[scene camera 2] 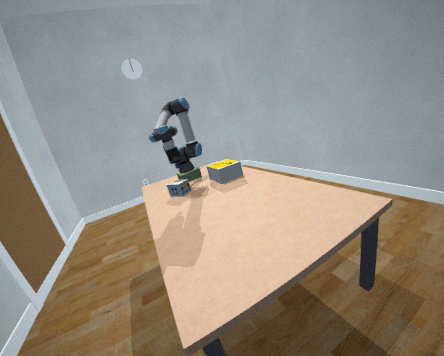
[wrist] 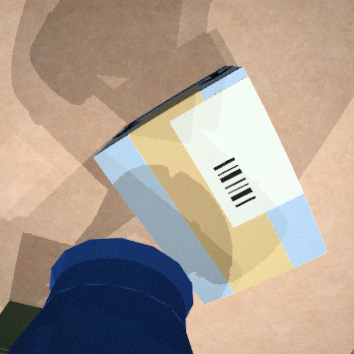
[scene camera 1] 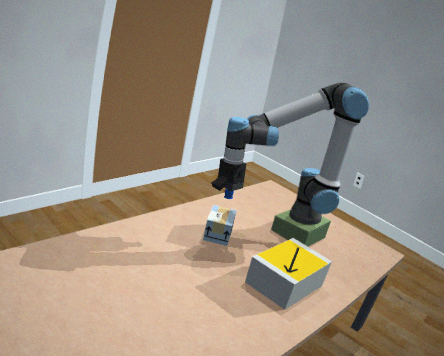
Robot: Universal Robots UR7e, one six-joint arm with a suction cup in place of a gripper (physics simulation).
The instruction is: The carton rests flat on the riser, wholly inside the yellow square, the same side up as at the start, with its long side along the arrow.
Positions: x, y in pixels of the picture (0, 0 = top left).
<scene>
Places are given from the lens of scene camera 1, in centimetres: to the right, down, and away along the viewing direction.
carton [scene camera 1: 220, 221]: -1, 17, 183
</scene>
